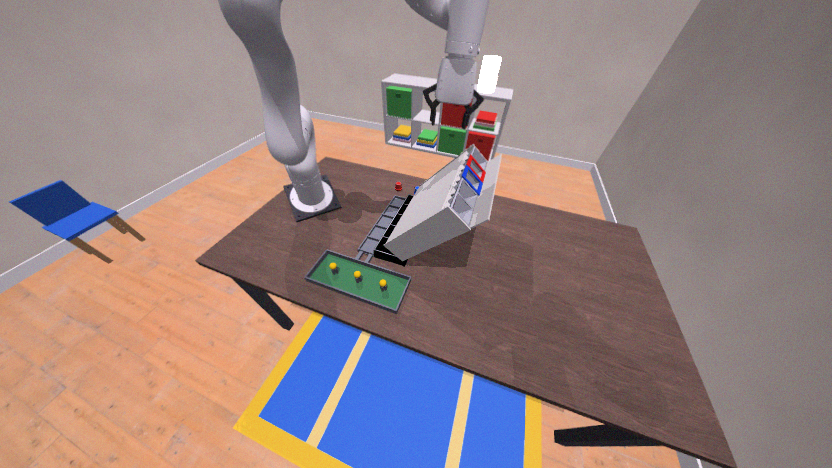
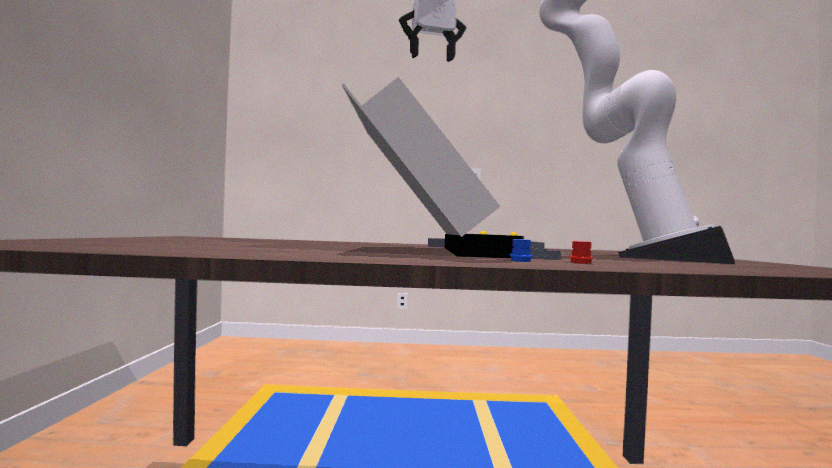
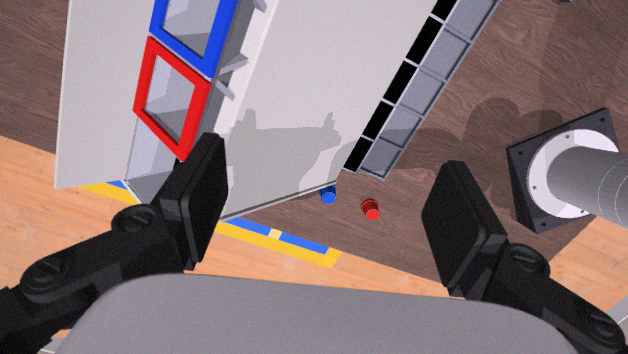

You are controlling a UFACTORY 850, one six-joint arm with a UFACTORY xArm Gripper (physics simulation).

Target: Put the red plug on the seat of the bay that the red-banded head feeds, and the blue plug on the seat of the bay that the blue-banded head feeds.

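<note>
The red plug [image 1: 398,186] [image 2: 581,252] [image 3: 371,210] stands on the table between the arm's base and the blue plug [image 1: 417,189] [image 2: 521,250] [image 3: 328,194], which stands near the end of the bay row. The red-banded head [image 1: 482,172] [image 3: 199,102] and the blue-banded head [image 1: 475,186] [image 3: 218,55] are side by side at the top of a tilted grey housing. The bays [image 1: 382,223] [image 3: 427,90] form a row of grey compartments at its foot; the channels linking heads and bays are hidden. My gripper [image 1: 449,123] [image 2: 431,58] [image 3: 330,176] is open and empty, high above the housing.
The tilted grey housing [image 1: 439,192] [image 2: 433,154] [image 3: 310,65] rises high over the table [image 1: 552,291] [image 2: 232,261]. A green tray [image 1: 372,292] with three yellow-topped pegs lies by the bay row's near end. The arm's base plate [image 1: 292,203] [image 3: 522,175] stands beside the bays.
</note>
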